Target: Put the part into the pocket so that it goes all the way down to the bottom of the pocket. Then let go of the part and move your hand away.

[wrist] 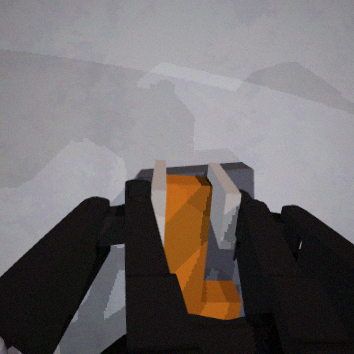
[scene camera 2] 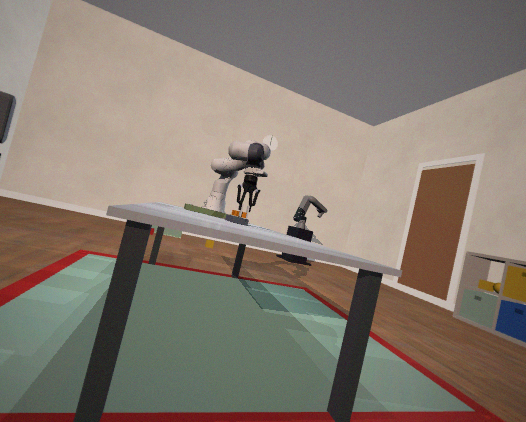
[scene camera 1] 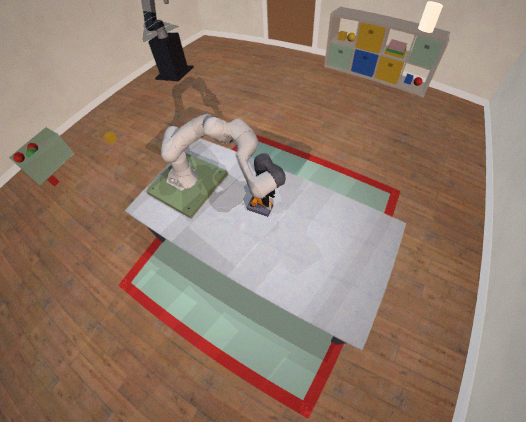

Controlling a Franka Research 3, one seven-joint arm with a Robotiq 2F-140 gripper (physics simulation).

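The orange L-shaped part (scene camera 1: 256, 201) (scene camera 2: 235, 213) (wrist: 186, 240) is over the dark grey block with the pocket (scene camera 1: 258, 211) (scene camera 2: 237, 219) (wrist: 244, 176), and its upper portion shows above the block. In the wrist view its long arm runs away from the camera and its short foot points right at the near end. My gripper (scene camera 1: 264, 200) (scene camera 2: 244, 209) (wrist: 185, 180) points down and is shut on the long arm, with one pale pad on each side. The fingers hide much of the block and pocket, so how deep the part sits cannot be told.
The block stands on the light grey table (scene camera 1: 320, 240) (scene camera 2: 175, 220), in front of the arm's green base plate (scene camera 1: 192, 205) (scene camera 2: 197, 210). A second arm on a black pedestal (scene camera 1: 170, 57) (scene camera 2: 299, 239) stands on the floor away from the table. A cubby shelf stands by the far wall.
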